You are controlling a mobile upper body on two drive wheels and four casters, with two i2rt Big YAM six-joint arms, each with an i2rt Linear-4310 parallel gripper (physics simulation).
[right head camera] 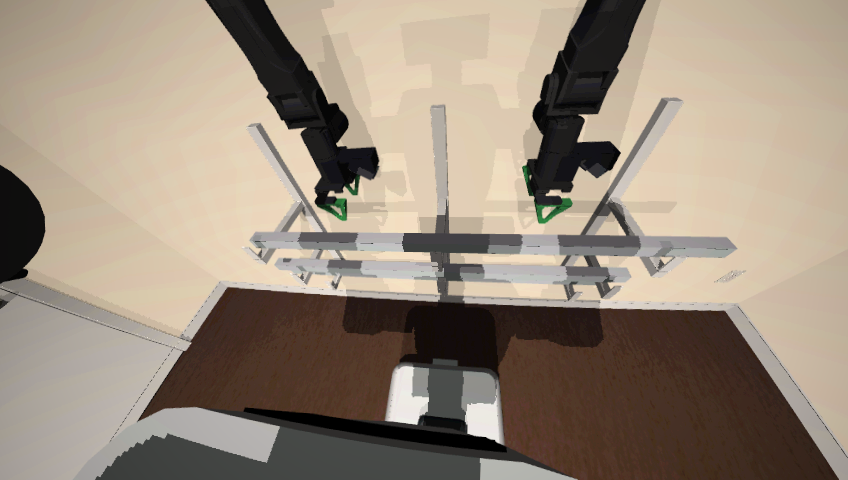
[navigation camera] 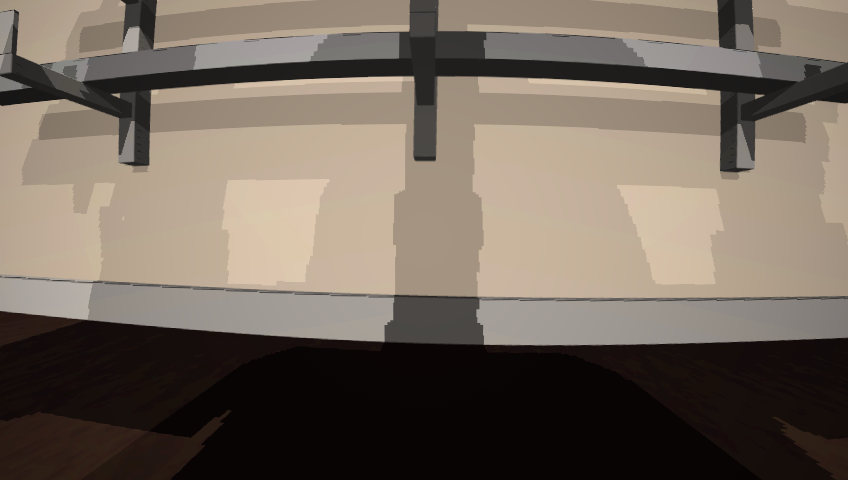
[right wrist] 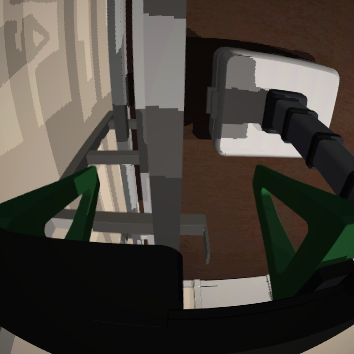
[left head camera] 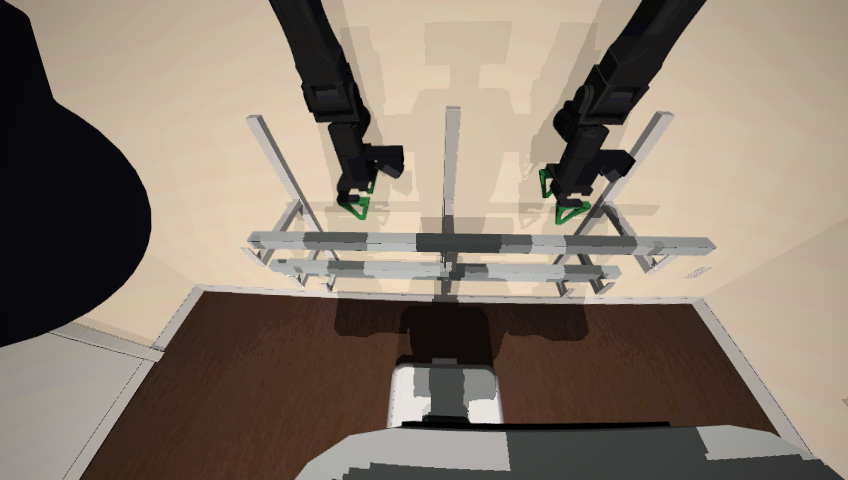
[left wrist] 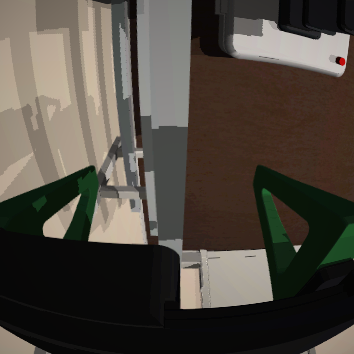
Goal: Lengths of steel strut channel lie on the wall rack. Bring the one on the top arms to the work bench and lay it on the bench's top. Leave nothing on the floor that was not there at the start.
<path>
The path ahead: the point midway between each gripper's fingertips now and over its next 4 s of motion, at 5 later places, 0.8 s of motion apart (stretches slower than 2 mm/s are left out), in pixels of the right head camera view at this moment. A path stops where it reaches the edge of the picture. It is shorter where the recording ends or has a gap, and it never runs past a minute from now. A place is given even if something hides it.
My left gripper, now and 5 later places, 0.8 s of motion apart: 350, 207; 367, 233; 369, 237; 361, 246; 354, 238; 343, 262
My right gripper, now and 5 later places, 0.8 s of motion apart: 536, 208; 522, 237; 520, 238; 521, 246; 531, 240; 537, 259
</path>
